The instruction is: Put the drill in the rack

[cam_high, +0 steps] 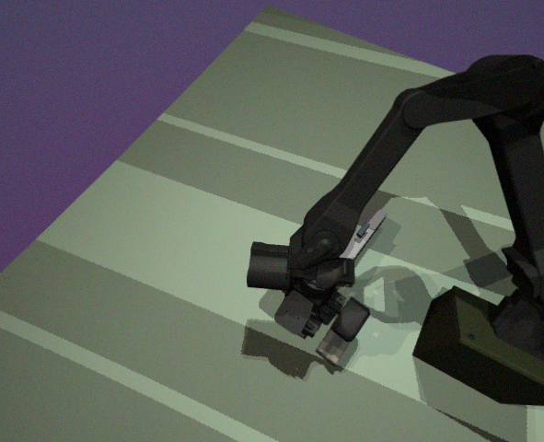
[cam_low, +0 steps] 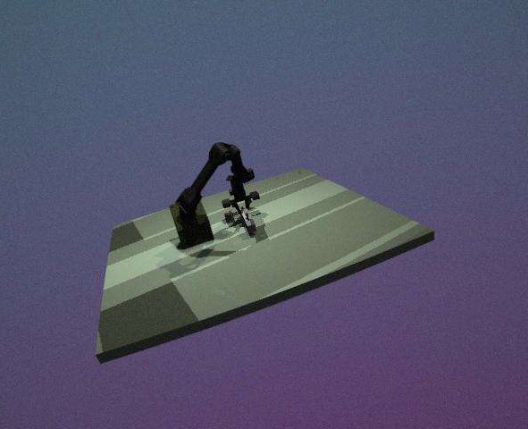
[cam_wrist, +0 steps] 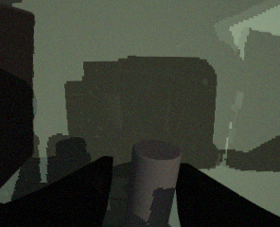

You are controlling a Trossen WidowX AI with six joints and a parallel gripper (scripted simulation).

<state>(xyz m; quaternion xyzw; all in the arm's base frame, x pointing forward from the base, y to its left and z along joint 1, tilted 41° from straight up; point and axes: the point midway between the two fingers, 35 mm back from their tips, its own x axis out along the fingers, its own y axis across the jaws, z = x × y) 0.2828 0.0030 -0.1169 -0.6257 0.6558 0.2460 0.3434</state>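
My gripper tip is 10 mm past the drill, 40 mm to the left of it and 30 mm below it. From my gripper tip the other things lie so: long grey block 20 mm behind, 140 mm to the right, 20 mm above; then key 20 mm behind, 160 mm to the right, 40 mm above; then rack 70 mm behind, 40 mm to the left.
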